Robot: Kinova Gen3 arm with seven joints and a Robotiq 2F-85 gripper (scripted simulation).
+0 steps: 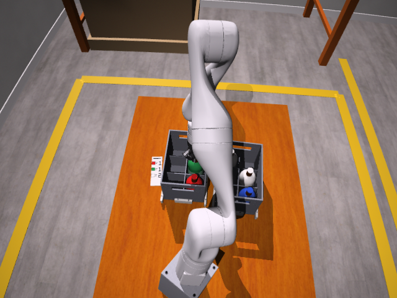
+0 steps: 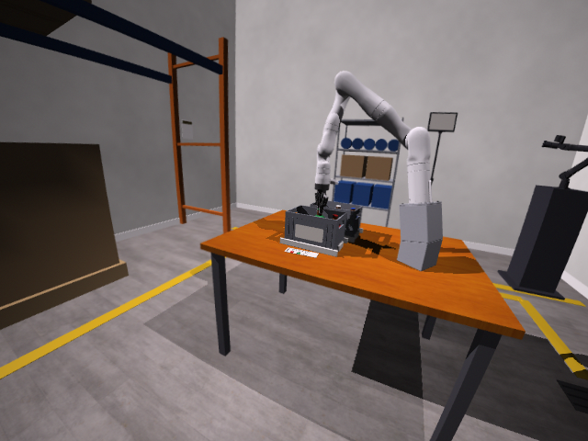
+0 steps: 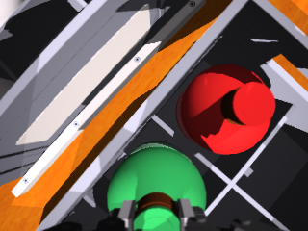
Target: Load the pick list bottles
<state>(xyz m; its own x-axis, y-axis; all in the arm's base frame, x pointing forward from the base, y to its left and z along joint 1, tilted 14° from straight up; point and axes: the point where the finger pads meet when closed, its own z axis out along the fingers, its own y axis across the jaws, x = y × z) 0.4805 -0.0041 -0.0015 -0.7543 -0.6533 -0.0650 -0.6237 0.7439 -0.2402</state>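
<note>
Now: hand 7 cm above the green bottle. From my hand the other things lie so: pick list (2 cm ahead, 19 cm to the left, 18 cm below); then blue bottle (14 cm behind, 23 cm to the right, 9 cm below); then red bottle (9 cm behind, 9 cm below).
</note>
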